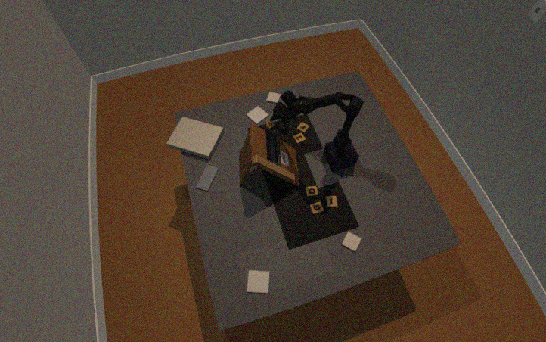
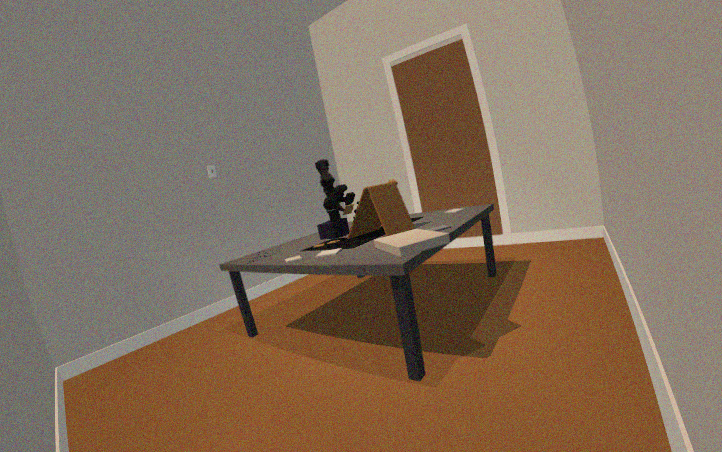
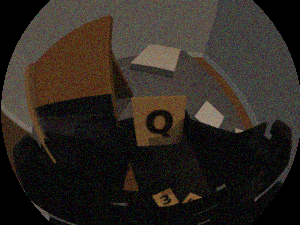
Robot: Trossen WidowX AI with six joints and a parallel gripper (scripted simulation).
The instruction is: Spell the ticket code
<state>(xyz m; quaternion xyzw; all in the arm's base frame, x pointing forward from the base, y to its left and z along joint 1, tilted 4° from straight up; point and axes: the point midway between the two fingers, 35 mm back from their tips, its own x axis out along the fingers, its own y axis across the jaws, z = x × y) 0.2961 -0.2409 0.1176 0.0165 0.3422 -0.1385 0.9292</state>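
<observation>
Now: gripper tip 20 mm past the white ticket, 180 mm to the right of it and 80 mm above it. The rest, counted from my gripper tip: black mat: 120 mm behind, 250 mm to the left, 170 mm below; grey slab: 410 mm ahead, 110 mm to the left, 170 mm below; letter tile: 220 mm behind, 40 mm to the right, 170 mm below.
</observation>
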